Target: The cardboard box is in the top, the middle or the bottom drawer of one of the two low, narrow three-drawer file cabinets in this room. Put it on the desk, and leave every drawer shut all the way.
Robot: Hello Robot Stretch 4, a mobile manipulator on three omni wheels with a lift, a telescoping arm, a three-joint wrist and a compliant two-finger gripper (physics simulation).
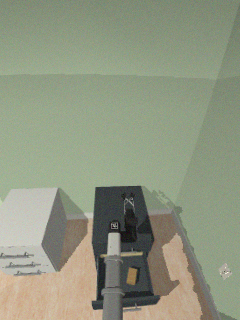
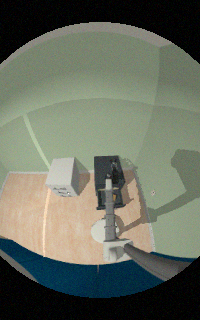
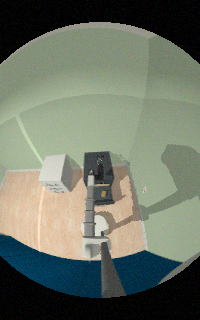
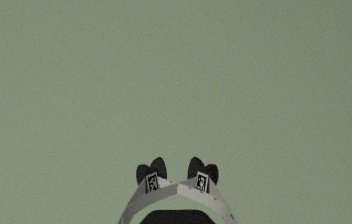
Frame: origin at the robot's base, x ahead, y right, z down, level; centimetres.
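Where they show: gripper, fingertip midpoint: (image 1: 127, 193) (image 2: 112, 158) (image 3: 99, 154) (image 4: 177, 170); robot's base at its link origin: (image 2: 104, 230) (image 3: 95, 226).
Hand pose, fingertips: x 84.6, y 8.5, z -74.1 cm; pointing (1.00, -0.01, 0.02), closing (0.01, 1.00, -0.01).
Observation:
Each offset is from my fingertips to the centre of the thing. "spot": to the spot under its first point.
The dark file cabinet @[spot: dx +9.4, dy -14.7, dz +24.8 cm] (image 1: 107, 205) (image 2: 101, 165) (image 3: 91, 159) has one drawer (image 1: 145, 300) pulled out, with a shut drawer front and handle above it; whether it is the middle or bottom one I cannot tell. The small tan cardboard box @[dx -32.3, dy +4.7, dz +52.6 cm] (image 1: 132, 275) (image 3: 104, 193) lies in this open drawer, right of the arm. The white file cabinet (image 1: 30, 212) (image 2: 62, 169) (image 3: 55, 167) stands to the left, its three drawers shut. My gripper (image 1: 128, 195) (image 4: 177, 170) is over the dark cabinet's top, pointing at the wall, fingers parted and empty. The desk does not show.
A tan strip @[spot: dx -17.0, dy -2.5, dz +52.3 cm] (image 1: 121, 254) (image 3: 102, 185) crosses the back of the open drawer. My extended arm (image 1: 113, 275) (image 2: 110, 215) (image 3: 90, 210) passes above the drawer and hides its left part. The green wall (image 1: 100, 125) is behind the cabinets, and another wall (image 1: 220, 200) is at the right.

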